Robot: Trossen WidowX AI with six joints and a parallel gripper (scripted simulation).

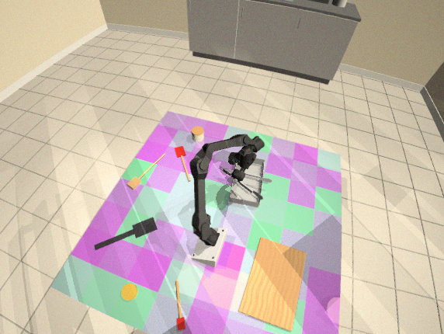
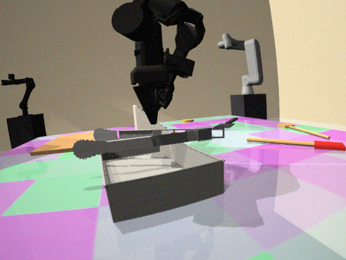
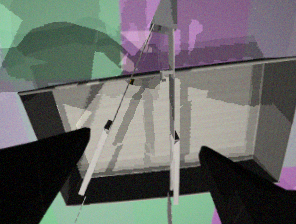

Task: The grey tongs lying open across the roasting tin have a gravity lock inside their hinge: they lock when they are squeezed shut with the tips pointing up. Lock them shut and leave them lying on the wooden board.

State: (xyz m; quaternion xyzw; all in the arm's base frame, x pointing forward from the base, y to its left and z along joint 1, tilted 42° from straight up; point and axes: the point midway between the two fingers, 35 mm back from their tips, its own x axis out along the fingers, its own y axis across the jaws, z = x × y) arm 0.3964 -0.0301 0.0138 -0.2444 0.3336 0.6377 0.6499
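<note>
My gripper tip is now 3 cm short of the grey roasting tin, 3 cm to the left of it and 7 cm above it. Round my gripper tip: wooden board (45 cm behind, 32 cm to the right, 9 cm below); then red spatula (2 cm ahead, 39 cm to the left, 10 cm below); then small jar (24 cm ahead, 39 cm to the left, 7 cm below).
</note>
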